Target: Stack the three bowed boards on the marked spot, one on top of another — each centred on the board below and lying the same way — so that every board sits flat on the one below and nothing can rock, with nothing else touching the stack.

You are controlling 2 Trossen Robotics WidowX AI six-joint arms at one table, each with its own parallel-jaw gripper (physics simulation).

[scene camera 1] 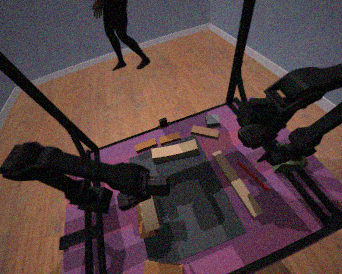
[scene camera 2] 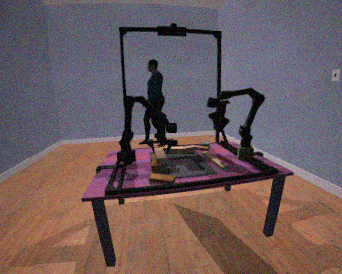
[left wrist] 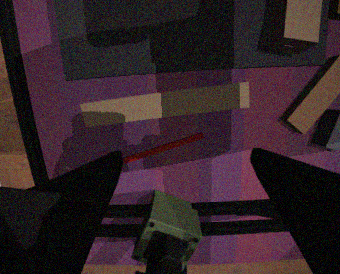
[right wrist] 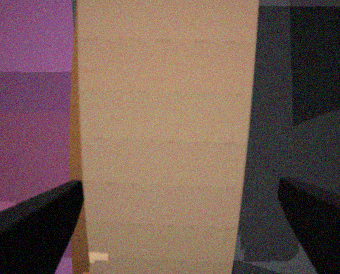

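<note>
A pale bowed board lies along the back of the dark grey mat. Another pale board lies at the mat's left edge, with orange wood showing along its side. A long pale board lies right of the mat; its bow is hard to judge. My right gripper is open and empty, low over the left board, fingertips to either side of it. My left gripper is open and empty above the right side. I cannot make out the marked spot.
A red stick lies beside the long board. Small orange blocks and a grey block lie along the back. An orange block lies at the front left. Shadows darken the mat.
</note>
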